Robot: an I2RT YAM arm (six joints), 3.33 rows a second.
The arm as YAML. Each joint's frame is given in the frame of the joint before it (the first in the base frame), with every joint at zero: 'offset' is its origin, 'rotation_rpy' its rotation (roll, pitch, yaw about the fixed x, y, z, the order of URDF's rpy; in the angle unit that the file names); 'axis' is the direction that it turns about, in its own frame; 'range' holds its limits. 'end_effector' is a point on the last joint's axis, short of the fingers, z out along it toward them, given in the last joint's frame.
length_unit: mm
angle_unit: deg
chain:
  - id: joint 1
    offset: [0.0, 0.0, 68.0]
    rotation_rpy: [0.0, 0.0, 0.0]
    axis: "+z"
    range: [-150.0, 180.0]
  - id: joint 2
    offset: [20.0, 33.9, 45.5]
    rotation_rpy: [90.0, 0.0, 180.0]
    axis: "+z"
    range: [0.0, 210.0]
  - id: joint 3
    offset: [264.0, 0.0, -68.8]
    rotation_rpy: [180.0, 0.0, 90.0]
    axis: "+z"
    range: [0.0, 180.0]
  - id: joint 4
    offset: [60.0, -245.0, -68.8]
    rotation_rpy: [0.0, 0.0, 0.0]
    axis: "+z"
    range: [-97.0, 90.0]
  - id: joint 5
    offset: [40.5, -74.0, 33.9]
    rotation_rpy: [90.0, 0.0, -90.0]
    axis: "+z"
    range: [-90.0, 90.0]
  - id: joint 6
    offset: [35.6, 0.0, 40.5]
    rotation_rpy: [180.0, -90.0, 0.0]
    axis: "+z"
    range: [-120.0, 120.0]
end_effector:
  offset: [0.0, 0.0, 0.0]
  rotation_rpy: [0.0, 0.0, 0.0]
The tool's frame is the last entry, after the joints.
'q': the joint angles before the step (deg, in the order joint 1, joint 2, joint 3, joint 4, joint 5, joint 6). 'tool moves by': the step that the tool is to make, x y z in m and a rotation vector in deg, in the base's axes. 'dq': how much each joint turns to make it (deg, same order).
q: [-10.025 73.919 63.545 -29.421 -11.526 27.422]
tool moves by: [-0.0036 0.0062 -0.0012 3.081 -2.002 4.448]
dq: [0.483 -1.314 -1.799 1.966 -5.206 0.128]
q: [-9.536 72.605 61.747 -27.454 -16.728 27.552]
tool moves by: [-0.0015 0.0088 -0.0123 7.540 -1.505 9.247]
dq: [0.356 -0.345 -3.588 3.741 -11.738 0.614]
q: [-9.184 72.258 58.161 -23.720 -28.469 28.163]
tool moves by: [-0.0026 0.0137 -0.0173 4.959 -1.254 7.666]
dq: [1.925 -0.453 -4.882 5.313 -7.650 0.657]
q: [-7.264 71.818 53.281 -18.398 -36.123 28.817]
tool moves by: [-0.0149 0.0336 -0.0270 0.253 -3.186 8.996]
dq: [6.852 -2.982 -9.047 8.562 -2.014 -1.096]
